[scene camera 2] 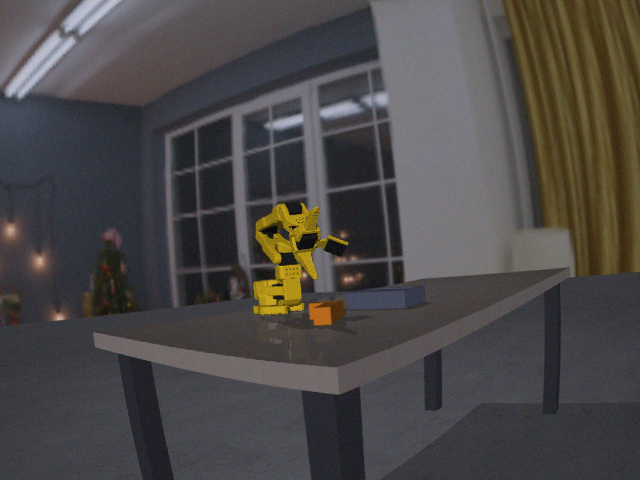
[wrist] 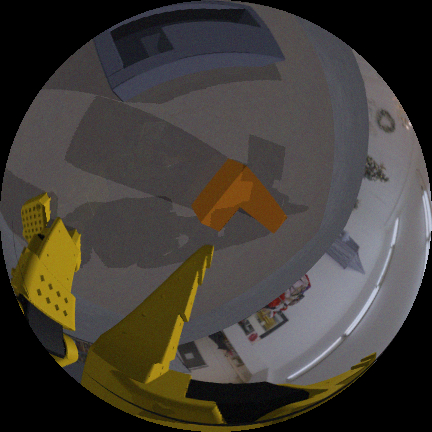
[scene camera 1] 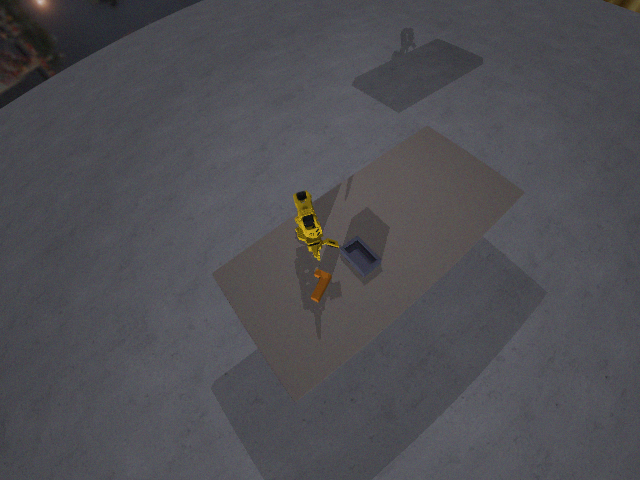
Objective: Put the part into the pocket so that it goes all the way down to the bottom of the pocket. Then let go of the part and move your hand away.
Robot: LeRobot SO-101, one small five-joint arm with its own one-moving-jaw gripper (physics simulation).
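Labels:
In scene camera 1, a blue-grey pocket block (scene camera 1: 356,251); in the wrist view, the same spot on the block (wrist: 176,24).

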